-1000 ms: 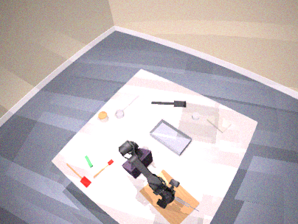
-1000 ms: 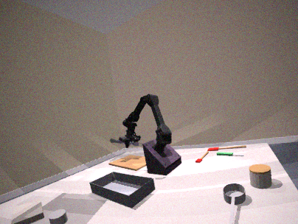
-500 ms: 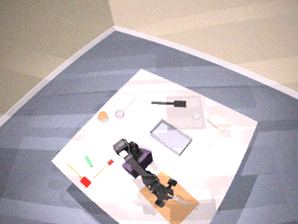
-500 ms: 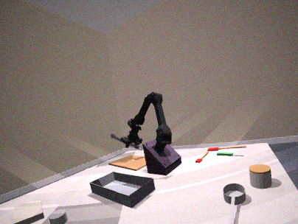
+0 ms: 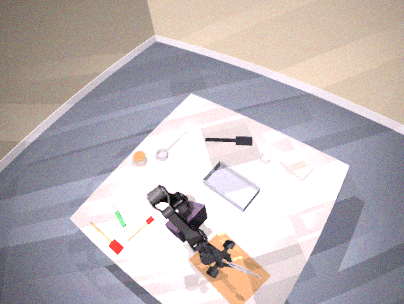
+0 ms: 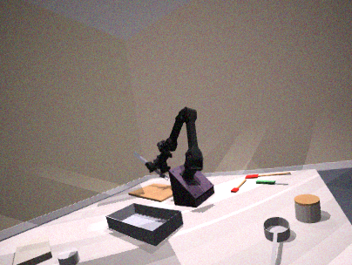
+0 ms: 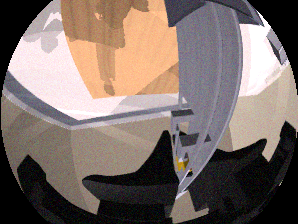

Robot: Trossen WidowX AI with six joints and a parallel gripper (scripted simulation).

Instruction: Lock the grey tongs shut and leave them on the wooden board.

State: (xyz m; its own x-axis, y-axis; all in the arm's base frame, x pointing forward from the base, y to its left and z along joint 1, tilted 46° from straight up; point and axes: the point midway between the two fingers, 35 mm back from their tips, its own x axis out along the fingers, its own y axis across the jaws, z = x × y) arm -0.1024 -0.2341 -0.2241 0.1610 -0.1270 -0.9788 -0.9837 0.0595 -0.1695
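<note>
Now: gripper tip 13 cm above the wooden board and 3 cm to the right of it. Also, from my gripper tip: flat pale block 76 cm ahead, 13 cm below, 2 cm to the left; then black spatula 70 cm ahead, 48 cm to the left, 14 cm below; then grey roasting tin 40 cm ahead, 29 cm to the left, 11 cm below.
</note>
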